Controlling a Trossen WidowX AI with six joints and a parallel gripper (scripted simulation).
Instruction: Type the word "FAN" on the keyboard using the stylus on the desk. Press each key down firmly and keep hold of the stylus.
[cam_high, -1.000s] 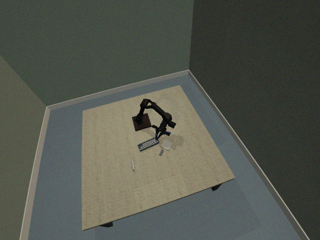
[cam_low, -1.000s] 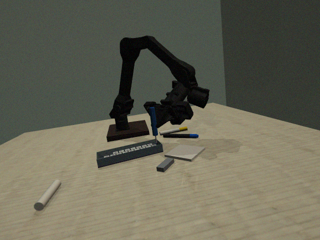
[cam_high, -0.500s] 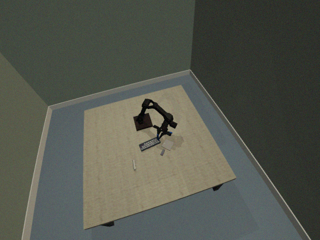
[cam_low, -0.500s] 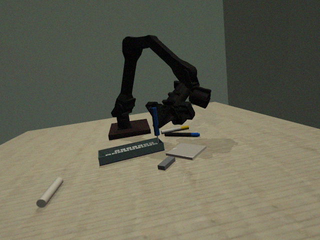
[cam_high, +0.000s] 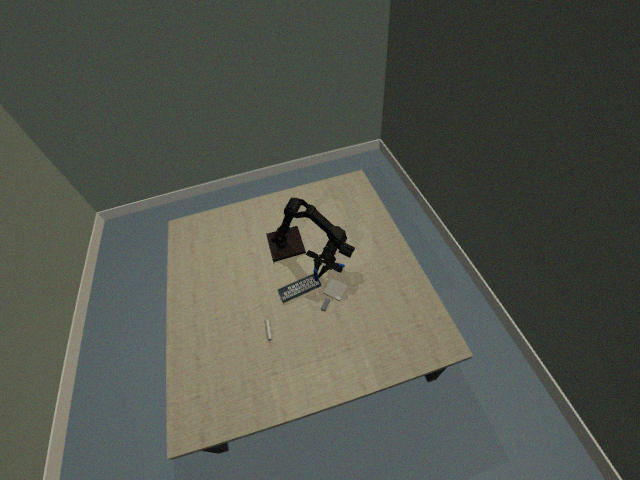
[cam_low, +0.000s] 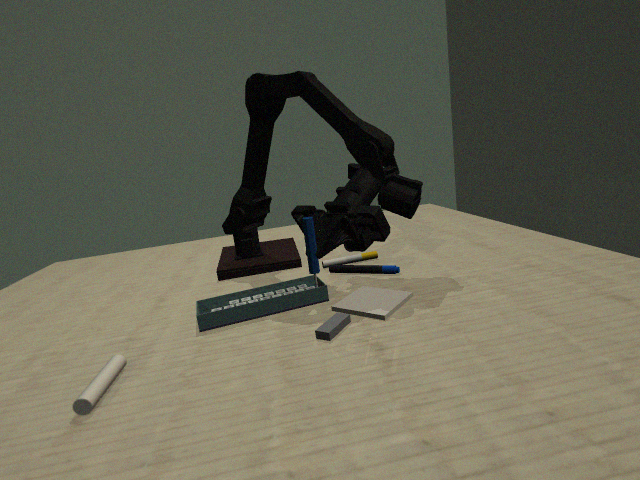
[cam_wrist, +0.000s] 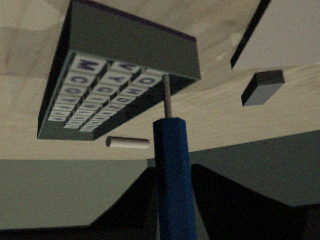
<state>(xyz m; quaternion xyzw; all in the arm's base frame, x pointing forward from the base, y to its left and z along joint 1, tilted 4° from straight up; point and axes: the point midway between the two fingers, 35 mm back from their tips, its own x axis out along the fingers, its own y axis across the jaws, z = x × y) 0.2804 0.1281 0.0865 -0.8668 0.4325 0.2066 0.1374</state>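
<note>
Right now the white pad is 80 mm to the left of my gripper tip, 70 mm below it and 60 mm ahead of it. From my gripper tip the other things lie so: grey block: 120 mm ahead, 70 mm below; blue stylus: 10 mm below; stylus tip: 50 mm below.
</note>
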